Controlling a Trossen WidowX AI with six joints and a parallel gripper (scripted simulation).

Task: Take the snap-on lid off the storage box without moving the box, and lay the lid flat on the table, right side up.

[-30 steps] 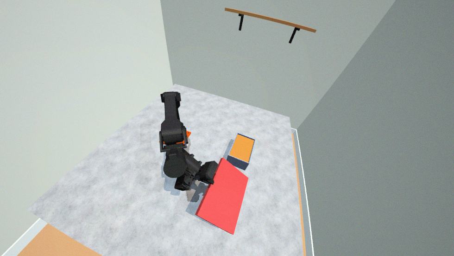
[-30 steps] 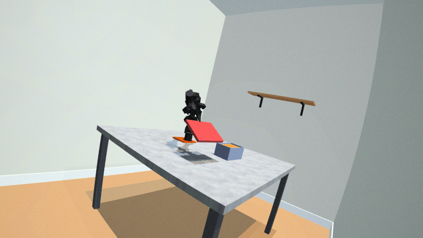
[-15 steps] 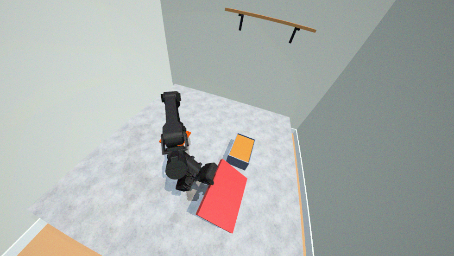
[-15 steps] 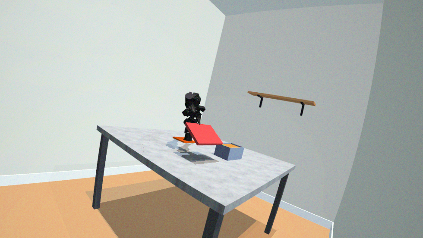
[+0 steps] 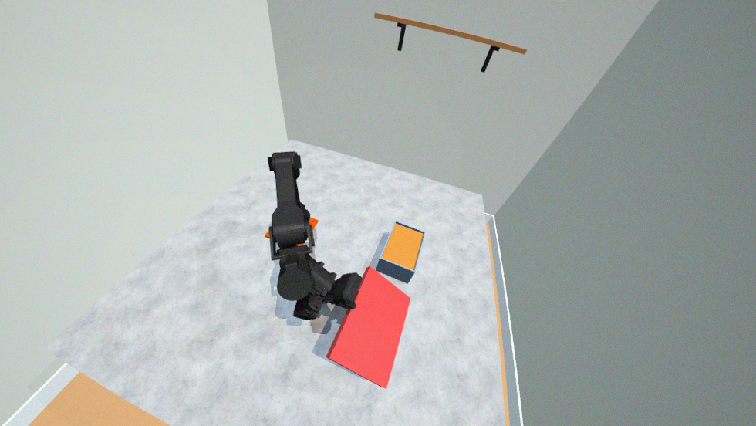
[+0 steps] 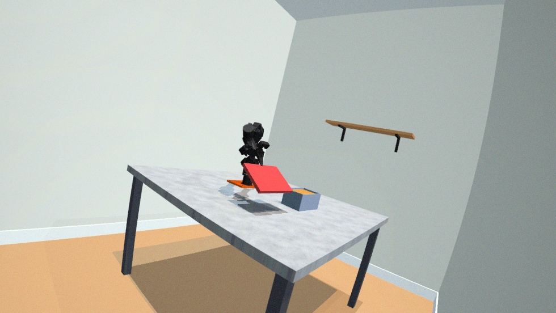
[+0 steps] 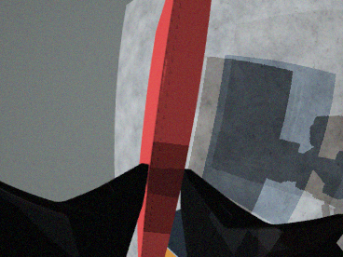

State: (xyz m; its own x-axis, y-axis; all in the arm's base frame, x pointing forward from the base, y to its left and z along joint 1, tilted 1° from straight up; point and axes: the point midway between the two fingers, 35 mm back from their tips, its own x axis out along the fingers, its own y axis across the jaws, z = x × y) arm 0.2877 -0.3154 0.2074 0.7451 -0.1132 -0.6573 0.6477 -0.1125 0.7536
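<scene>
The red lid lies 7 cm ahead of my gripper tip, 1 cm to the right of it and 4 cm below it. Round my gripper tip: storage box (12 cm ahead, 31 cm to the left, 15 cm below).
</scene>
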